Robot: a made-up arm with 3 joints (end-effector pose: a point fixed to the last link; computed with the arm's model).
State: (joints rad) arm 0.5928 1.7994 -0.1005
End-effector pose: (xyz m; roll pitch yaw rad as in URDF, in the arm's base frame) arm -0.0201 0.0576 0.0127 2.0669 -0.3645 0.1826
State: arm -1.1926 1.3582 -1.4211
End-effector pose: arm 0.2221 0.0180 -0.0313 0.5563 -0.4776 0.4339
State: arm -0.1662 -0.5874 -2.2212
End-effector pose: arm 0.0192 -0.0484 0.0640 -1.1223 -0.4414 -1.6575
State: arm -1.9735 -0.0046 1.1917
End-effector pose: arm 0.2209 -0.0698 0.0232 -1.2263 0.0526 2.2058
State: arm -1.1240 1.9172 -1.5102
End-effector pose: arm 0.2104 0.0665 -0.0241 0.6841 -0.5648 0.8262
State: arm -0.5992 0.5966 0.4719
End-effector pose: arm 0.1052 -0.0470 -0.0570 0.2609 -0.8037 1.4125
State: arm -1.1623 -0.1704 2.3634
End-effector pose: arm 0.1279 -0.0668 -0.0209 -0.4559 -0.0703 3.0324
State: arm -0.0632 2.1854 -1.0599
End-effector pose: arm 0.0627 0.0866 -0.0322 1.6869 -0.3994 0.6321
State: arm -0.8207 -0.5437 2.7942
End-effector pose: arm 0.0629 -0.0578 0.0060 -0.2501 -0.4345 3.0904
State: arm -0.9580 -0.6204 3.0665
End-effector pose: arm 0.0706 -0.0532 0.0030 -0.2399 -0.3119 -2.9884
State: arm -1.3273 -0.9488 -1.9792
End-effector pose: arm 0.0816 -0.0283 -0.0017 0.0071 -0.2452 -2.1169
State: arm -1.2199 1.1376 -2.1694
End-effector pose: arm 0.2206 0.0029 -0.0285 0.4391 0.0462 -0.3120
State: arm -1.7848 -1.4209 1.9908
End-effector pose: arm 0.0973 -0.0006 -0.0085 -0.7032 -0.0391 1.4795
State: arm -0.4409 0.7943 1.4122
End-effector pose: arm 0.0969 -0.0306 -0.0652 -0.8593 -0.9879 3.1214
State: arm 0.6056 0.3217 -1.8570
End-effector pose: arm -0.0126 -0.0497 0.0765 -1.6184 0.7407 -1.7150
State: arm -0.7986 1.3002 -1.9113
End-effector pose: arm 0.1653 0.0154 -0.0593 0.5469 0.2701 0.0289
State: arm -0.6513 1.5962 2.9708
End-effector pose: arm 0.1535 0.0471 -0.0600 -0.6498 0.8206 -1.2890
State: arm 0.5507 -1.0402 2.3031
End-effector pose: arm 0.0453 -0.0329 0.1667 1.6633 -0.5352 1.3589
